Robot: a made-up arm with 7 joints.
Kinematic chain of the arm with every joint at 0, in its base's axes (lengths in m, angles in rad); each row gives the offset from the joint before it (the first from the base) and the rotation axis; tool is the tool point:
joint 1: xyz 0 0 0.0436 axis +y
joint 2: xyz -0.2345 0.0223 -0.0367 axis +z
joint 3: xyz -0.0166 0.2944 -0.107 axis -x
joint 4: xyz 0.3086 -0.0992 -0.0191 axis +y
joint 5: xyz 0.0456 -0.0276 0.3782 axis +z
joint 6: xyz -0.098 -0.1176 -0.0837 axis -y
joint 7: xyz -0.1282 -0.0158 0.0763 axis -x
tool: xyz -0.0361 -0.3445 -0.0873
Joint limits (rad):
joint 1: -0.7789..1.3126
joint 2: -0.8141..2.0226
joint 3: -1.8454..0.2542
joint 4: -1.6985..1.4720
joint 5: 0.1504..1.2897
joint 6: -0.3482..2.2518
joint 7: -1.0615..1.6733
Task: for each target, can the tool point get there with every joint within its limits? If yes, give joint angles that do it. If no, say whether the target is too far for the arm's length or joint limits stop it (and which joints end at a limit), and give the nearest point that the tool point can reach.
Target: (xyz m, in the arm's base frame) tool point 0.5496 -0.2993 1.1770
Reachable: no: joint limits stop it (at a limit: joint 1, joint 3, joint 5, joint 6) | nearest point 0.3764 -0.2000 0.7275 | short by 0.492 m
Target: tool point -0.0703 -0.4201 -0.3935
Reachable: yes | joints 0.6158 -0.5372 -0.4726 0.3786 0.7142 1.2156 -0.2102
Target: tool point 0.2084 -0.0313 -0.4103
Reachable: yes | joints -0.2757 0.0464 -1.6508 -1.3137 1.0864 1.2305 -0.4629
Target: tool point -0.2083 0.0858 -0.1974
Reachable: yes | joints 1.1116 0.7383 -0.3928 -0.7708 0.4303 0.4879 -0.6588
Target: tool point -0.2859 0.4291 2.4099
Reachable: no: too far | nearest point -0.4480 0.2145 1.1633 | short by 1.275 m
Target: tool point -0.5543 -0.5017 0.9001
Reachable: no: joint limits stop it (at a limit: joint 1, joint 2, joint 3, joint 4, joint 5, joint 7) | nearest point -0.6121 -0.4990 0.8841 | short by 0.060 m
